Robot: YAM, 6 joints.
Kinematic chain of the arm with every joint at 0, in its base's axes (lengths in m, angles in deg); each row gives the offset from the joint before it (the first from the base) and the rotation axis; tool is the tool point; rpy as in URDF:
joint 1: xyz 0 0 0.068 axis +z
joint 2: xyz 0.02 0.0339 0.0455 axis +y
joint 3: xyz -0.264 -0.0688 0 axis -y
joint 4: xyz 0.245 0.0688 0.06 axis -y
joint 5: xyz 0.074 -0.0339 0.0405 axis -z
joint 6: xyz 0.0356 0 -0.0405 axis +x
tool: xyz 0 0 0 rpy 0 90 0
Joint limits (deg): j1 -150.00..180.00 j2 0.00..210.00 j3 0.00..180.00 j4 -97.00..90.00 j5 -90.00..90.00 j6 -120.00..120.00
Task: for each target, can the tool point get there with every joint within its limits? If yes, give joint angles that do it. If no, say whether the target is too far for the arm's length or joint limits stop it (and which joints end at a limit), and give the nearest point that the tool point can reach.
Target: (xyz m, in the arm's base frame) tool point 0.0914 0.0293 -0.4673
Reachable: no: joint limits stop it (at a limit: joint 2) | nearest point 0.1258 0.0403 -0.3611 | short by 0.112 m
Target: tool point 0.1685 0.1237 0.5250
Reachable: yes | joints 34.29 80.74 123.30 -75.33 -11.79 98.23
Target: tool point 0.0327 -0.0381 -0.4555
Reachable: no: joint limits stop it (at a limit: joint 2) | nearest point 0.0645 -0.0752 -0.3480 | short by 0.118 m
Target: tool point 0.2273 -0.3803 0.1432
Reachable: yes | joints -60.36 128.86 99.33 -52.74 -15.41 -18.80
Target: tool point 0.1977 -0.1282 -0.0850
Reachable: yes | joints -24.84 148.22 39.95 24.00 69.36 54.24
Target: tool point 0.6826 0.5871 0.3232
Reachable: no: too far | nearest point 0.4767 0.4100 0.2585 | short by 0.279 m
